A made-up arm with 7 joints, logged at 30 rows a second.
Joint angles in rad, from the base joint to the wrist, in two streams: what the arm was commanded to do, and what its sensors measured. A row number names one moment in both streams.
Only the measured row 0 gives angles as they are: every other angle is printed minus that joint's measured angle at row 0.
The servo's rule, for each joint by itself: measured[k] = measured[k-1] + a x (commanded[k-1-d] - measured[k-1]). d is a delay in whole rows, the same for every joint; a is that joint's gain. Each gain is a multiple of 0.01, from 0.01 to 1. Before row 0 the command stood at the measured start. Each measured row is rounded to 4 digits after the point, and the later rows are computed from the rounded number. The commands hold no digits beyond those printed.
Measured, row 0: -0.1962 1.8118 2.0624 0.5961 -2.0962 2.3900 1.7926
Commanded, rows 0 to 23: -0.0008 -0.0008 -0.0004 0.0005 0.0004 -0.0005 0.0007; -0.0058 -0.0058 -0.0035 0.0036 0.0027 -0.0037 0.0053; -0.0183 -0.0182 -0.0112 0.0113 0.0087 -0.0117 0.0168; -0.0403 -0.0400 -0.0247 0.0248 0.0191 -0.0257 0.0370; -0.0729 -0.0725 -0.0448 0.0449 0.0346 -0.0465 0.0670; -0.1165 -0.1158 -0.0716 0.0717 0.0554 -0.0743 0.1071; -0.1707 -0.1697 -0.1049 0.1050 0.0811 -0.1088 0.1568; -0.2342 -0.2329 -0.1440 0.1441 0.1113 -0.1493 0.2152; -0.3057 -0.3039 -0.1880 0.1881 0.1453 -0.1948 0.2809; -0.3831 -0.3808 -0.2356 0.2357 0.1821 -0.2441 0.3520; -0.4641 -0.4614 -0.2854 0.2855 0.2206 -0.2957 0.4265; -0.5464 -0.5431 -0.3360 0.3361 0.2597 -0.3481 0.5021; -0.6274 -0.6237 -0.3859 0.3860 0.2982 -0.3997 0.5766; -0.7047 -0.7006 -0.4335 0.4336 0.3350 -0.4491 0.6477; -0.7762 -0.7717 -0.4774 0.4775 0.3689 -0.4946 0.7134; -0.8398 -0.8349 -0.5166 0.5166 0.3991 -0.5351 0.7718; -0.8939 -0.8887 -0.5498 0.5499 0.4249 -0.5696 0.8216; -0.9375 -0.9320 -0.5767 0.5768 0.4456 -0.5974 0.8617; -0.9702 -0.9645 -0.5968 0.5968 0.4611 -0.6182 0.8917; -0.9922 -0.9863 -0.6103 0.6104 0.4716 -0.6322 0.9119; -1.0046 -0.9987 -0.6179 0.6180 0.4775 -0.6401 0.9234; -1.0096 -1.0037 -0.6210 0.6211 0.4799 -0.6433 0.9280; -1.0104 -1.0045 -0.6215 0.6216 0.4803 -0.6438 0.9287; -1.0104 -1.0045 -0.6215 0.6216 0.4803 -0.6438 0.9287
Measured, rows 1 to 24: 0.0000 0.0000 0.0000 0.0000 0.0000 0.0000 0.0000; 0.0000 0.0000 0.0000 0.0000 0.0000 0.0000 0.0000; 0.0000 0.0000 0.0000 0.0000 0.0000 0.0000 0.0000; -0.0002 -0.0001 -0.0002 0.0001 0.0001 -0.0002 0.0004; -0.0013 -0.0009 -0.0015 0.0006 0.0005 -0.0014 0.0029; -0.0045 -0.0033 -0.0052 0.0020 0.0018 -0.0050 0.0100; -0.0113 -0.0084 -0.0126 0.0050 0.0046 -0.0122 0.0238; -0.0230 -0.0174 -0.0248 0.0102 0.0094 -0.0242 0.0458; -0.0408 -0.0312 -0.0426 0.0182 0.0168 -0.0417 0.0771; -0.0655 -0.0506 -0.0663 0.0295 0.0271 -0.0652 0.1177; -0.0976 -0.0761 -0.0958 0.0444 0.0406 -0.0946 0.1674; -0.1371 -0.1080 -0.1308 0.0631 0.0574 -0.1297 0.2253; -0.1838 -0.1462 -0.1706 0.0855 0.0774 -0.1697 0.2899; -0.2371 -0.1903 -0.2142 0.1115 0.1003 -0.2138 0.3596; -0.2959 -0.2397 -0.2605 0.1407 0.1258 -0.2608 0.4323; -0.3589 -0.2935 -0.3082 0.1726 0.1534 -0.3094 0.5059; -0.4246 -0.3505 -0.3558 0.2065 0.1825 -0.3583 0.5782; -0.4914 -0.4095 -0.4020 0.2417 0.2123 -0.4060 0.6472; -0.5576 -0.4691 -0.4455 0.2774 0.2422 -0.4512 0.7107; -0.6215 -0.5278 -0.4851 0.3128 0.2714 -0.4926 0.7673; -0.6815 -0.5844 -0.5199 0.3471 0.2993 -0.5293 0.8154; -0.7364 -0.6376 -0.5491 0.3796 0.3252 -0.5604 0.8543; -0.7850 -0.6864 -0.5724 0.4096 0.3486 -0.5855 0.8837; -0.8267 -0.7301 -0.5897 0.4367 0.3692 -0.6046 0.9039
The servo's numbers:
d 3
a 0.19 0.14 0.38 0.13 0.16 0.35 0.51

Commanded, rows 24 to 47: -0.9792 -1.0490 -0.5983 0.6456 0.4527 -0.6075 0.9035; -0.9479 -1.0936 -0.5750 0.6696 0.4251 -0.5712 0.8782; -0.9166 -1.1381 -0.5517 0.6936 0.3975 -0.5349 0.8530; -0.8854 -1.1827 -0.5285 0.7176 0.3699 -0.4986 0.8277; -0.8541 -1.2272 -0.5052 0.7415 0.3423 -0.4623 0.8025; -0.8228 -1.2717 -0.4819 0.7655 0.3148 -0.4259 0.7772; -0.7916 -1.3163 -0.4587 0.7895 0.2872 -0.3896 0.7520; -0.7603 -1.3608 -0.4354 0.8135 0.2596 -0.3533 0.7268; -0.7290 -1.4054 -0.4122 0.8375 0.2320 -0.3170 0.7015; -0.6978 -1.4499 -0.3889 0.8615 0.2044 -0.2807 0.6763; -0.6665 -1.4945 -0.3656 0.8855 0.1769 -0.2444 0.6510; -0.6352 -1.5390 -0.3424 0.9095 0.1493 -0.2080 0.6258; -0.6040 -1.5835 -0.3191 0.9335 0.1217 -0.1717 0.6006; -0.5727 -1.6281 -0.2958 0.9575 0.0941 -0.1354 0.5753; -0.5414 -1.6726 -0.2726 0.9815 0.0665 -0.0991 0.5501; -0.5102 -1.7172 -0.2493 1.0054 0.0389 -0.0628 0.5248; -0.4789 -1.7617 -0.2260 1.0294 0.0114 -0.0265 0.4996; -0.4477 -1.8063 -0.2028 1.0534 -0.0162 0.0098 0.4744; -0.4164 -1.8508 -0.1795 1.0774 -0.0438 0.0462 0.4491; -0.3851 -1.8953 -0.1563 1.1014 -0.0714 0.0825 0.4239; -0.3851 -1.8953 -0.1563 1.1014 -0.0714 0.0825 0.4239; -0.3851 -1.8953 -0.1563 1.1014 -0.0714 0.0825 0.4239; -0.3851 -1.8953 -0.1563 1.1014 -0.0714 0.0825 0.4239; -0.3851 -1.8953 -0.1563 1.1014 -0.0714 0.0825 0.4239
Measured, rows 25 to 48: -0.8615 -0.7684 -0.6016 0.4607 0.3869 -0.6181 0.9162; -0.8898 -0.8015 -0.6092 0.4816 0.4018 -0.6271 0.9226; -0.9127 -0.8299 -0.6139 0.4998 0.4144 -0.6329 0.9257; -0.9253 -0.8606 -0.6080 0.5188 0.4205 -0.6240 0.9144; -0.9296 -0.8932 -0.5955 0.5384 0.4212 -0.6055 0.8959; -0.9271 -0.9275 -0.5789 0.5586 0.4174 -0.5808 0.8740; -0.9192 -0.9632 -0.5597 0.5793 0.4098 -0.5520 0.8504; -0.9068 -1.0002 -0.5390 0.6004 0.3990 -0.5206 0.8260; -0.8908 -1.0382 -0.5173 0.6219 0.3855 -0.4875 0.8011; -0.8720 -1.0771 -0.4950 0.6437 0.3698 -0.4532 0.7761; -0.8508 -1.1168 -0.4724 0.6658 0.3522 -0.4182 0.7510; -0.8277 -1.1572 -0.4495 0.6881 0.3330 -0.3828 0.7258; -0.8030 -1.1982 -0.4265 0.7106 0.3124 -0.3471 0.7006; -0.7771 -1.2397 -0.4034 0.7333 0.2907 -0.3112 0.6753; -0.7501 -1.2816 -0.3802 0.7562 0.2681 -0.2751 0.6501; -0.7223 -1.3239 -0.3570 0.7792 0.2447 -0.2389 0.6249; -0.6939 -1.3665 -0.3337 0.8024 0.2206 -0.2027 0.5996; -0.6649 -1.4094 -0.3105 0.8257 0.1959 -0.1664 0.5744; -0.6355 -1.4525 -0.2872 0.8491 0.1708 -0.1301 0.5491; -0.6057 -1.4958 -0.2639 0.8725 0.1453 -0.0938 0.5239; -0.5757 -1.5393 -0.2407 0.8960 0.1195 -0.0575 0.4987; -0.5454 -1.5829 -0.2174 0.9196 0.0934 -0.0212 0.4734; -0.5149 -1.6266 -0.1942 0.9432 0.0670 0.0151 0.4482; -0.4902 -1.6642 -0.1798 0.9638 0.0449 0.0387 0.4358
